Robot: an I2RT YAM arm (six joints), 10 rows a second.
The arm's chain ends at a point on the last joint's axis. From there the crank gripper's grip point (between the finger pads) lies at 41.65 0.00 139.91 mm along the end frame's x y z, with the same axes.
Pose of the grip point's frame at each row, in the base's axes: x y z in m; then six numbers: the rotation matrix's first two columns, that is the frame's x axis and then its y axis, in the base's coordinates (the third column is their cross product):
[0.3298, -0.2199, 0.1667, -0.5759, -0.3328, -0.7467, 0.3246, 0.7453, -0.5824]
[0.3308, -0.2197, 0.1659, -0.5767, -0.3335, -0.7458, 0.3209, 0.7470, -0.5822]
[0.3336, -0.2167, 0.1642, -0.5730, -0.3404, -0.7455, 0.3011, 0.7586, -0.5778]
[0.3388, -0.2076, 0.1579, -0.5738, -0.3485, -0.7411, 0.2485, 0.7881, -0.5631]
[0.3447, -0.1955, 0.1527, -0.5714, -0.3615, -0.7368, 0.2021, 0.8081, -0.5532]
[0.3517, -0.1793, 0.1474, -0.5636, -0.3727, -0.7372, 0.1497, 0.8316, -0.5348]
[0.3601, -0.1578, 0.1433, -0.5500, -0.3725, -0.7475, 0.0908, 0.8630, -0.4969]
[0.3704, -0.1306, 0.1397, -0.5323, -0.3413, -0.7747, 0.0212, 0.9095, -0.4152]
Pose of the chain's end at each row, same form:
[0.2488, -0.1252, 0.2427, -0.5759, -0.3328, -0.7467, 0.3246, 0.7453, -0.5824]
[0.2497, -0.1254, 0.2423, -0.5767, -0.3335, -0.7458, 0.3209, 0.7470, -0.5822]
[0.2508, -0.1248, 0.2417, -0.5730, -0.3404, -0.7455, 0.3011, 0.7586, -0.5778]
[0.2535, -0.1221, 0.2399, -0.5738, -0.3485, -0.7411, 0.2485, 0.7881, -0.5631]
[0.2572, -0.1154, 0.2378, -0.5714, -0.3615, -0.7368, 0.2021, 0.8081, -0.5532]
[0.2615, -0.1062, 0.2359, -0.5636, -0.3727, -0.7372, 0.1497, 0.8316, -0.5348]
[0.2669, -0.0946, 0.2361, -0.5500, -0.3725, -0.7475, 0.0908, 0.8630, -0.4969]
[0.2742, -0.0832, 0.2387, -0.5323, -0.3413, -0.7747, 0.0212, 0.9095, -0.4152]

